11 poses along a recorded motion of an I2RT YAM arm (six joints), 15 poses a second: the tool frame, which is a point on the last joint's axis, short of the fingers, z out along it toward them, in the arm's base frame.
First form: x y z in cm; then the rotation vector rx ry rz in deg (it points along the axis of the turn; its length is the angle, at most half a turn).
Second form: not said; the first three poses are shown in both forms.
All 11 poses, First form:
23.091 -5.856 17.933 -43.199 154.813 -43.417
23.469 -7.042 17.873 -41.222 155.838 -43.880
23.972 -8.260 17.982 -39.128 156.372 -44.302
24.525 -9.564 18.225 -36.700 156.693 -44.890
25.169 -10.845 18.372 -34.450 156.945 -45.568
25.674 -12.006 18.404 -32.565 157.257 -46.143
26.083 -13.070 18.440 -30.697 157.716 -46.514
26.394 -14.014 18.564 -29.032 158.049 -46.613
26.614 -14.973 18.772 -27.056 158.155 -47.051
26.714 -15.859 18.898 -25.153 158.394 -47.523
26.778 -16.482 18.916 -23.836 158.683 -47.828
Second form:
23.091 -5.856 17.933 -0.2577 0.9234 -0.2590 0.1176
23.469 -7.042 17.873 -0.2452 0.9269 -0.2610 0.1127
23.972 -8.260 17.982 -0.2326 0.9295 -0.2634 0.1117
24.525 -9.564 18.225 -0.2183 0.9319 -0.2670 0.1125
25.169 -10.845 18.372 -0.2049 0.9337 -0.2711 0.1130
25.674 -12.006 18.404 -0.1937 0.9352 -0.2744 0.1124
26.083 -13.070 18.440 -0.1824 0.9371 -0.2764 0.1108
26.394 -14.014 18.564 -0.1725 0.9388 -0.2769 0.1105
26.614 -14.973 18.772 -0.1608 0.9400 -0.2796 0.1114
26.714 -15.859 18.898 -0.1494 0.9411 -0.2824 0.1108
26.778 -16.482 18.916 -0.1415 0.9420 -0.2839 0.1094

